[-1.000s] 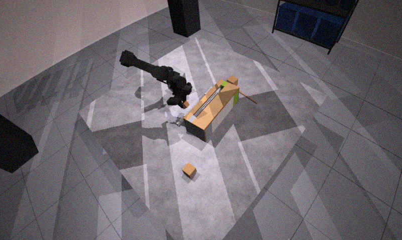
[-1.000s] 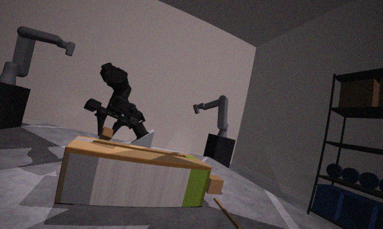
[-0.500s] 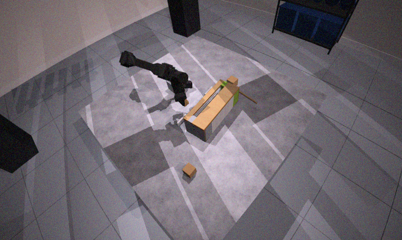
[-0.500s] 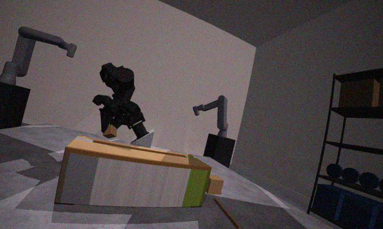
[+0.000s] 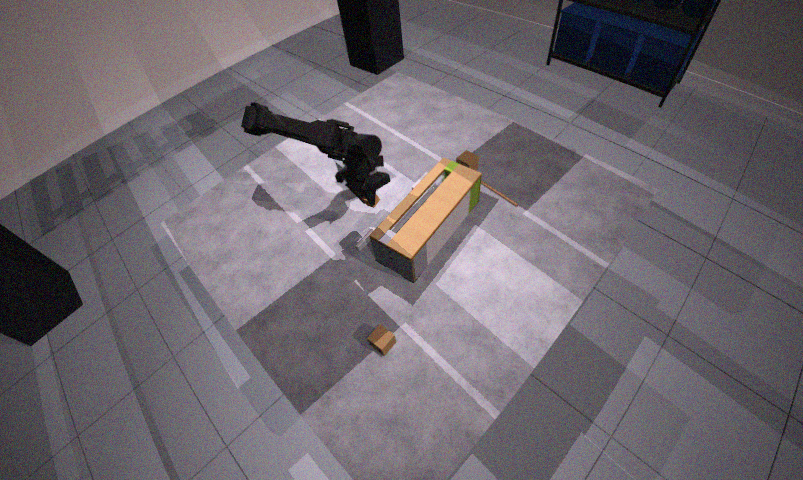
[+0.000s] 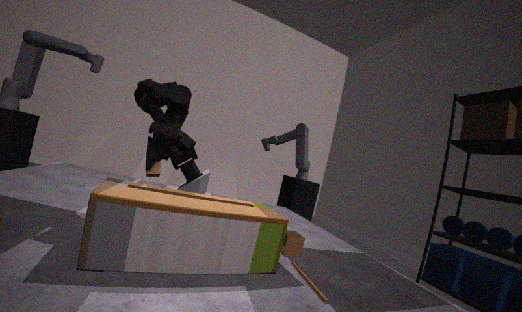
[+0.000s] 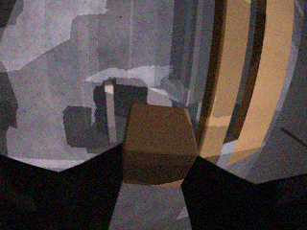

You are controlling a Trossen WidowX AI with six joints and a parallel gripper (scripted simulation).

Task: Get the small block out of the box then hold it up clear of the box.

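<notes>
The block lies 1 cm to the left of my gripper tip and 1 cm above it. Round my gripper tip: thin wooden stick (21 cm ahead, 39 cm to the left, 15 cm below); long box (8 cm ahead, 12 cm to the left, 9 cm below).
</notes>
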